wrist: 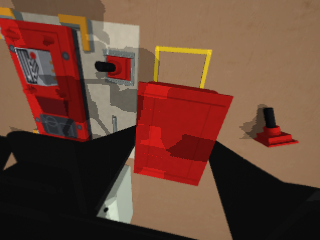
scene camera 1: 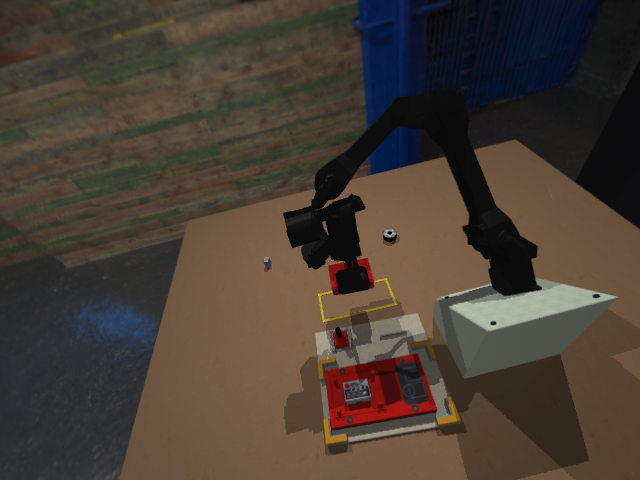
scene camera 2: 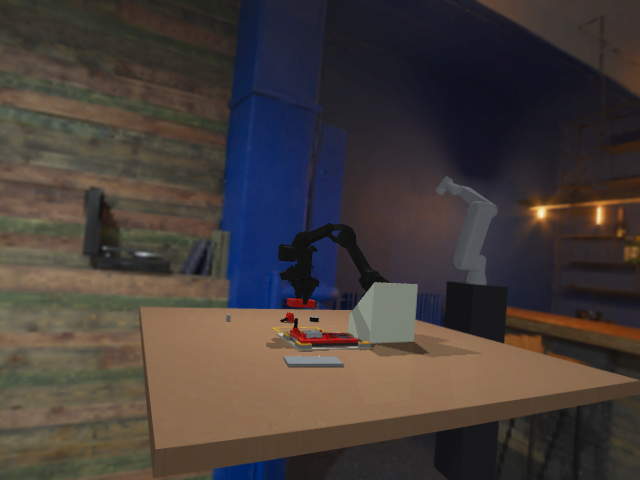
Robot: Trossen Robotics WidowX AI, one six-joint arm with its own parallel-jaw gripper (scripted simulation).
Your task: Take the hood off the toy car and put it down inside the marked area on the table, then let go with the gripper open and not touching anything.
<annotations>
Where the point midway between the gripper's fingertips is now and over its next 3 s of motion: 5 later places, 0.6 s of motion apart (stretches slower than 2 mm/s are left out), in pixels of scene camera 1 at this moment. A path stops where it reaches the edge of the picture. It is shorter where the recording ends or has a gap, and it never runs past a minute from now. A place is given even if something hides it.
The gripper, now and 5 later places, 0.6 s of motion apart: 351,276; 351,280; 352,285; 352,288; 354,291; 355,294
</annotations>
